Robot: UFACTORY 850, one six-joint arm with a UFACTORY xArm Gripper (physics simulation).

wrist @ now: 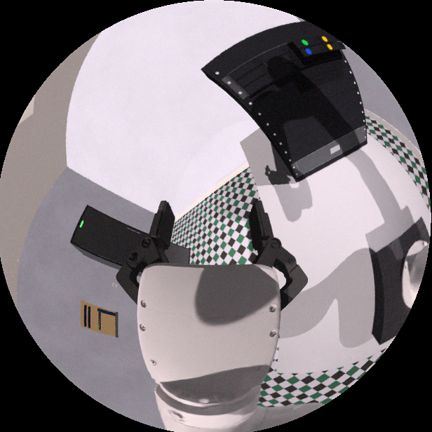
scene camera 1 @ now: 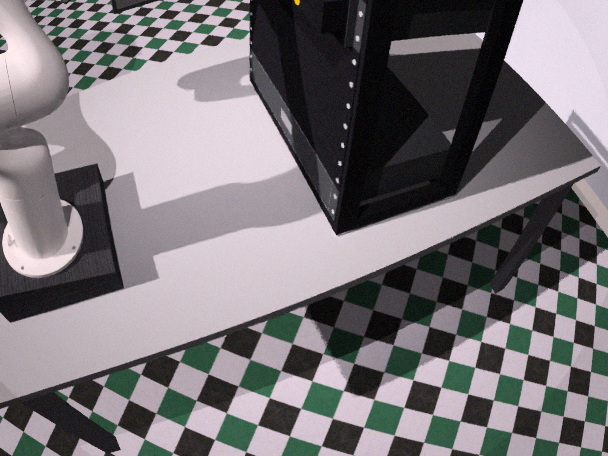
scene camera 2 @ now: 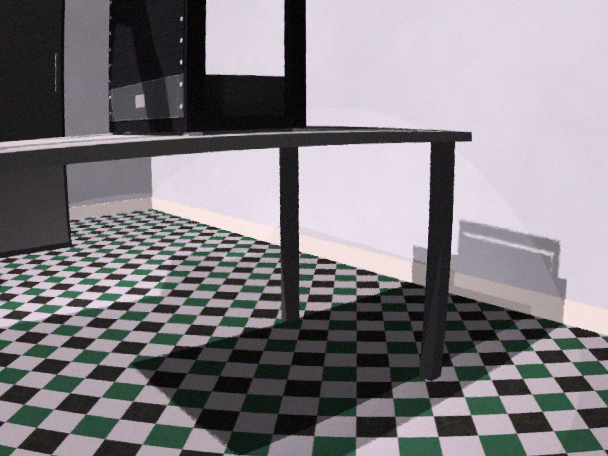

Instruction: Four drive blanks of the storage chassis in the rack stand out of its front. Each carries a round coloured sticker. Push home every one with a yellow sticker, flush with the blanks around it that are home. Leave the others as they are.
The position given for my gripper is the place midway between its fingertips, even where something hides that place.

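Wrist view: my gripper (wrist: 210, 208) and a black rack (wrist: 310, 109) visible. Scene camera 1: the rack (scene camera 1: 355, 131) visible. Scene camera 2: the rack (scene camera 2: 157, 63) visible.
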